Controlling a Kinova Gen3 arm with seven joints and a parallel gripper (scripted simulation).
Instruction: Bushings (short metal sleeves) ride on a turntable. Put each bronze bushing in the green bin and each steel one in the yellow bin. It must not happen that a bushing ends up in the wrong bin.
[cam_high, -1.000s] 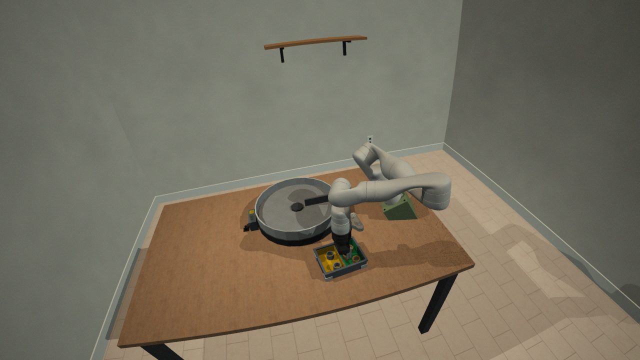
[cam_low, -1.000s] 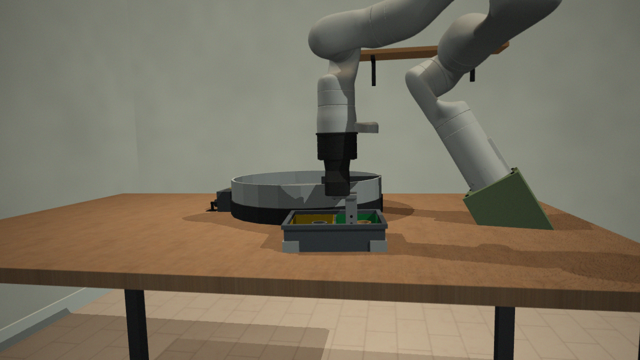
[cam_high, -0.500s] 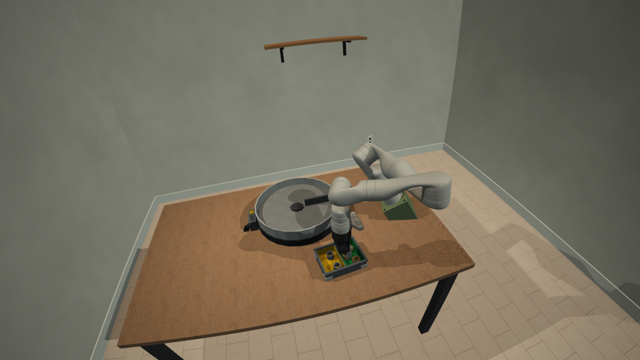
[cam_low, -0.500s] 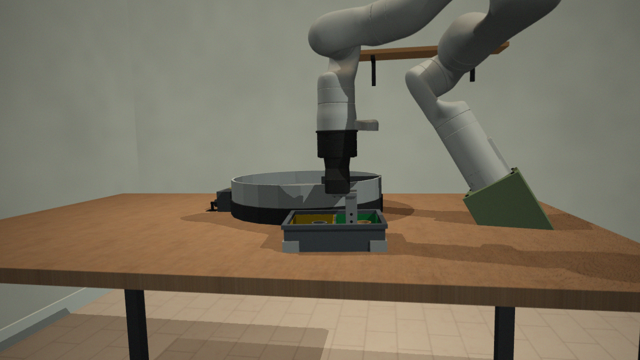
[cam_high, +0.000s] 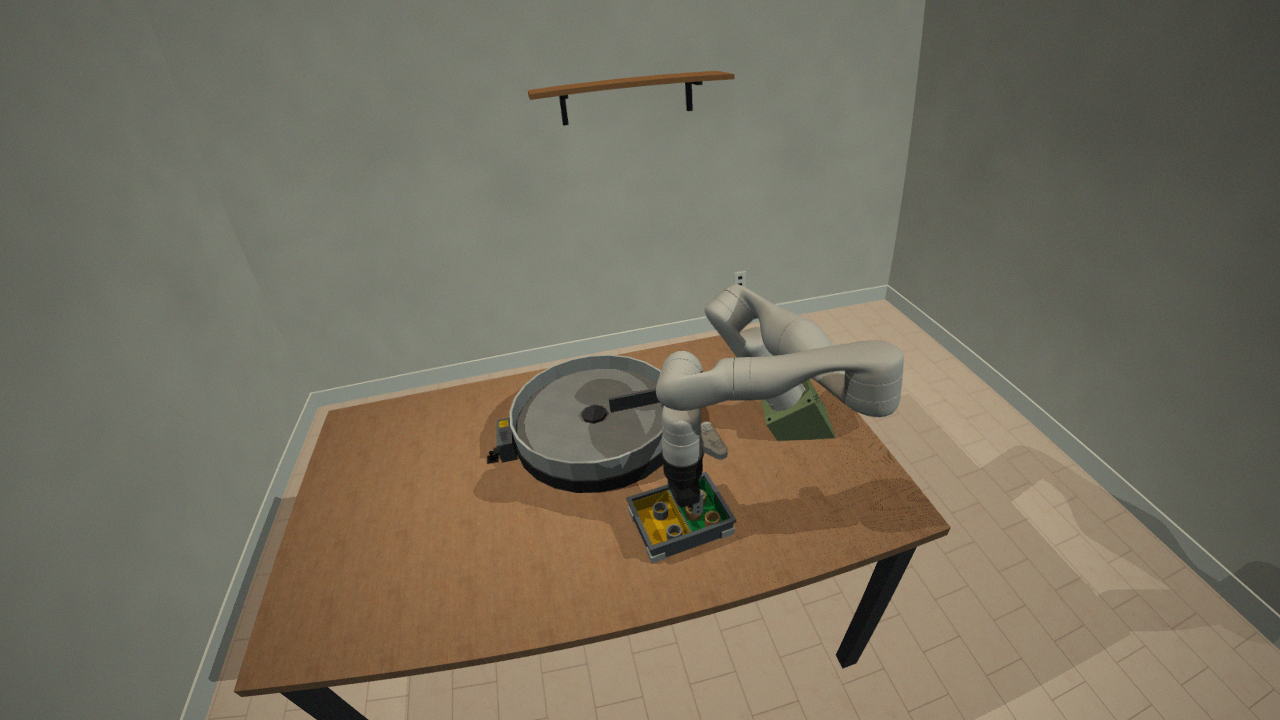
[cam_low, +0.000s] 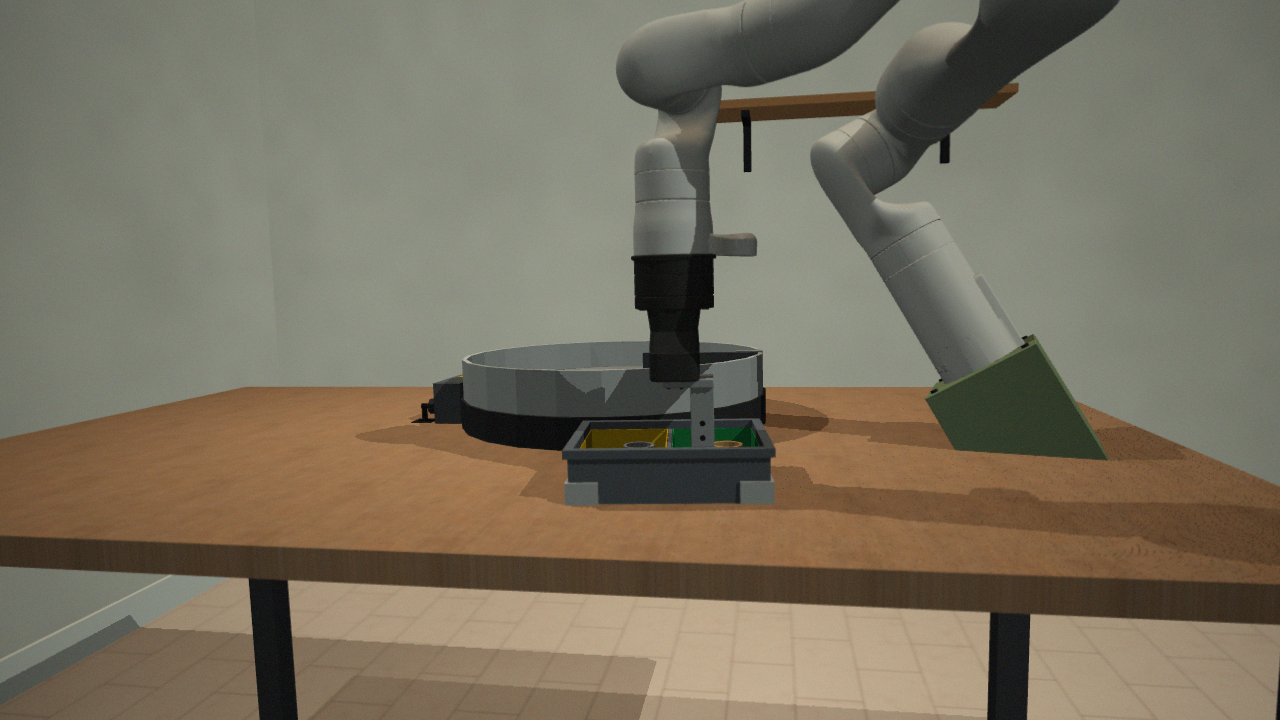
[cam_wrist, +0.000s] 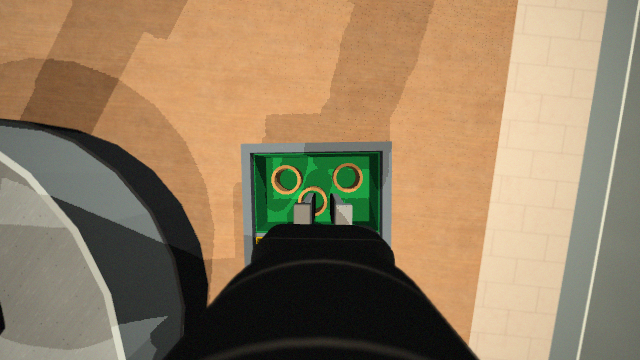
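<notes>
Right now the bin is 3 cm below my hand, 3 cm ahead of it and 1 cm to the right of it. From my hand the other things lie so: grey turntable: 37 cm to the right, 10 cm ahead, 1 cm below.
</notes>
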